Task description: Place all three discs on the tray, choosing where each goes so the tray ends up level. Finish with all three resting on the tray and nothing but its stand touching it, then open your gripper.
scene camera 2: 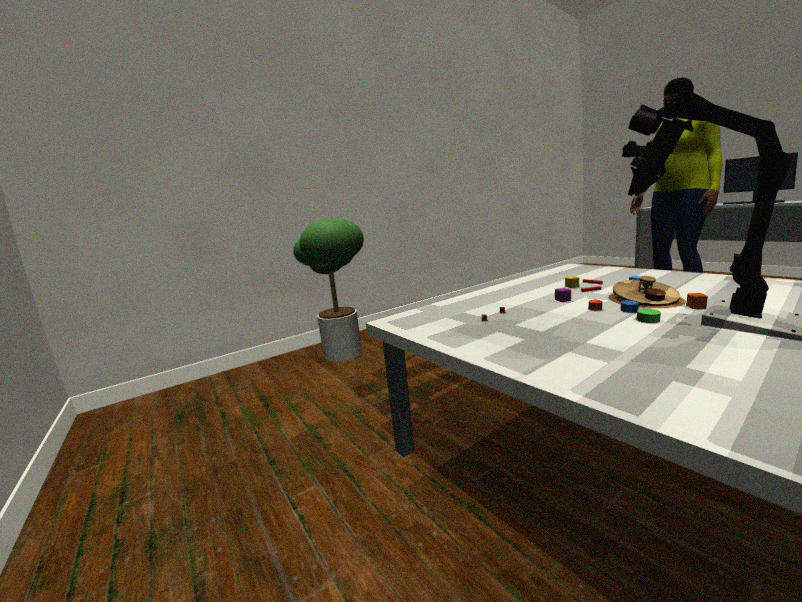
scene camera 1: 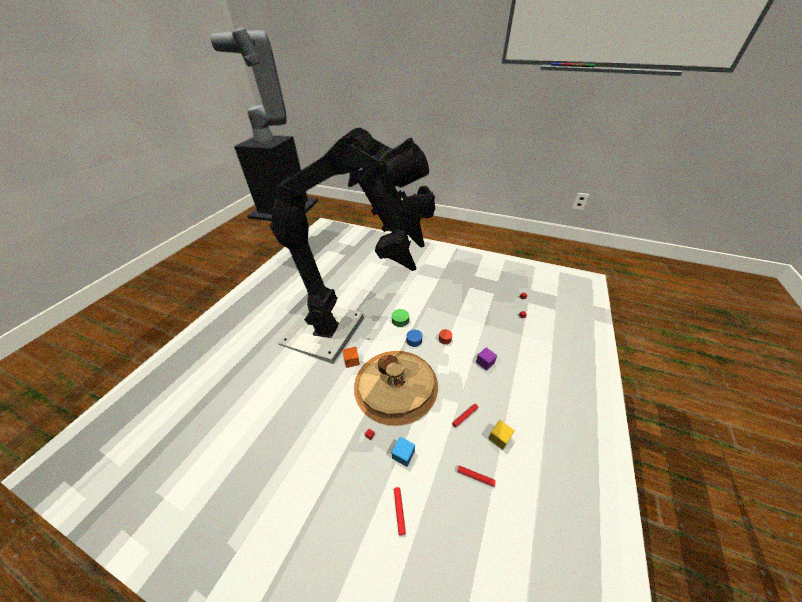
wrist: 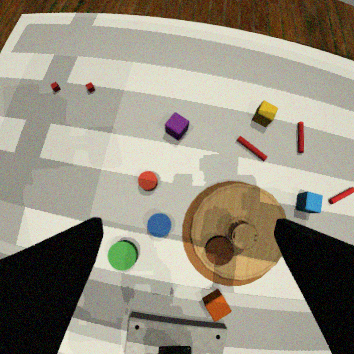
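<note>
A green disc (scene camera 1: pixel 400 317) (scene camera 2: pixel 648 316) (wrist: pixel 122 255), a blue disc (scene camera 1: pixel 414 337) (scene camera 2: pixel 629 306) (wrist: pixel 159 225) and a smaller red disc (scene camera 1: pixel 445 336) (scene camera 2: pixel 595 305) (wrist: pixel 148 181) lie apart on the table beside the tray. The round wooden tray (scene camera 1: pixel 414 395) (scene camera 2: pixel 627 292) (wrist: pixel 210 207) carries a central knob and a dark brown disc (scene camera 1: pixel 387 364) (scene camera 2: pixel 654 294) (wrist: pixel 219 250). It seems to dip toward the brown disc; its stand is mostly hidden. My gripper (scene camera 1: pixel 419 257) (scene camera 2: pixel 632 191) (wrist: pixel 190 226) is open and empty, high above the table.
An orange cube (scene camera 1: pixel 351 357) (wrist: pixel 217 305) lies near the tray and my base plate. A purple cube (scene camera 1: pixel 486 358) (wrist: pixel 177 126), yellow cube (scene camera 1: pixel 502 434), light-blue cube (scene camera 1: pixel 402 451), several red sticks (scene camera 1: pixel 476 475) and tiny red cubes (scene camera 1: pixel 369 434) lie around.
</note>
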